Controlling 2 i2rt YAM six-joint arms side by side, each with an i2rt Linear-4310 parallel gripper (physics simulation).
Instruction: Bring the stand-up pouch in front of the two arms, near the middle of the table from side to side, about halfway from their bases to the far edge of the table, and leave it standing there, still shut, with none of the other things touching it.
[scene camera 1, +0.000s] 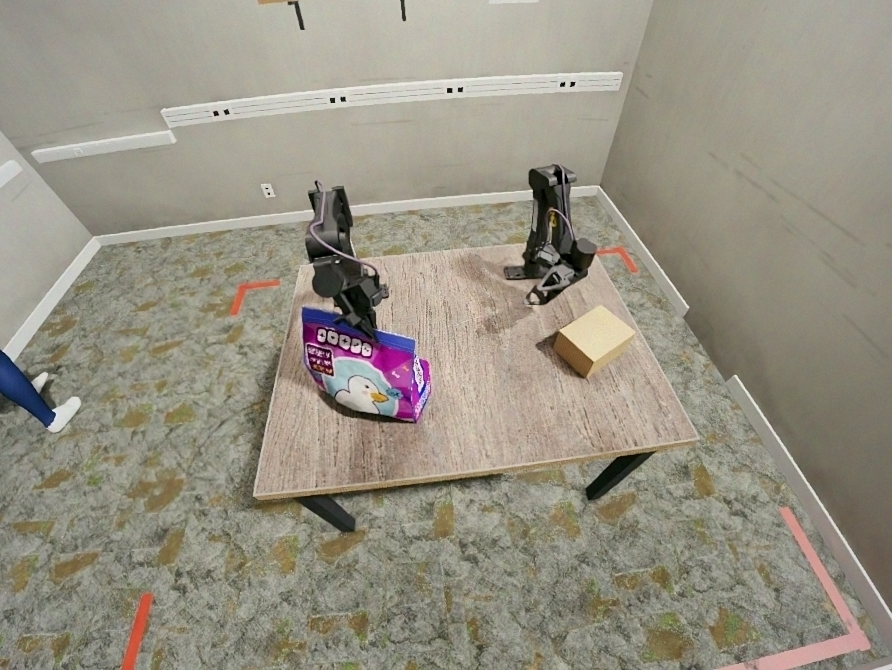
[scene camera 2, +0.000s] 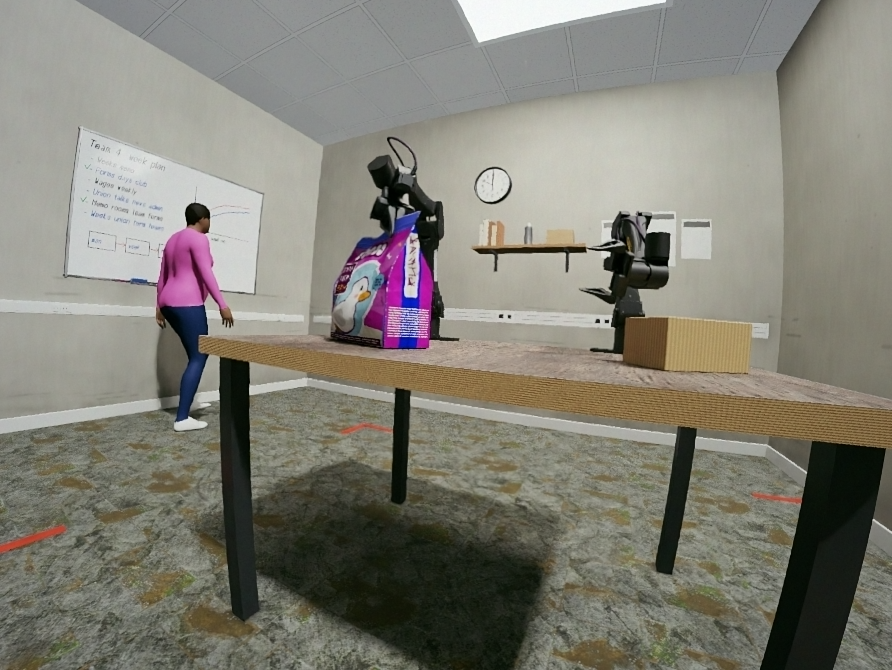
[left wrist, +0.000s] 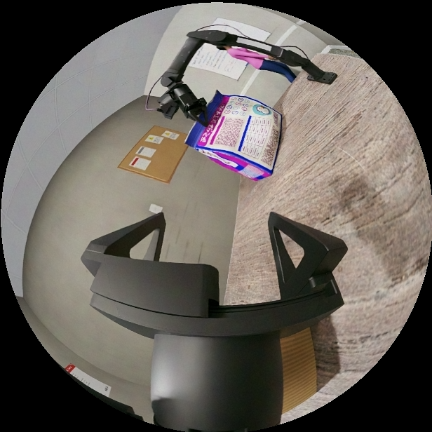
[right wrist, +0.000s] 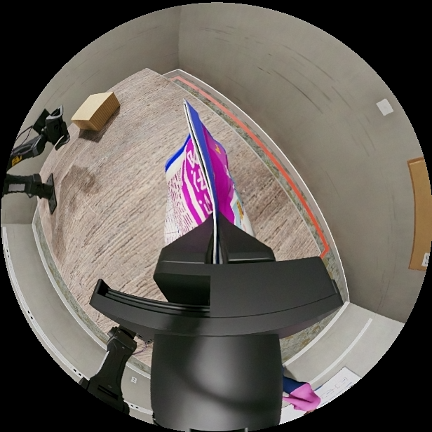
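Note:
The stand-up pouch (scene camera 1: 364, 371) (scene camera 2: 382, 295) (left wrist: 240, 132) (right wrist: 200, 185), purple with a blue top edge and a penguin picture, stands upright at the left part of the table in scene camera 1, its top shut. Its base looks to be on or very near the table. My right gripper (scene camera 1: 371, 333) (scene camera 2: 390, 225) (left wrist: 206, 125) (right wrist: 216, 217) is shut on the pouch's blue top edge. My left gripper (scene camera 1: 532, 288) (scene camera 2: 592, 270) (left wrist: 216, 217) is open and empty, well apart from the pouch, above the back right part of the table in scene camera 1.
A cardboard box (scene camera 1: 594, 340) (scene camera 2: 685, 344) (right wrist: 96, 111) sits on the right part of the table (scene camera 1: 475, 432) (scene camera 2: 504, 382) in scene camera 1, near my left gripper and apart from the pouch. A person (scene camera 2: 188, 288) in a pink top stands beyond the table at the left.

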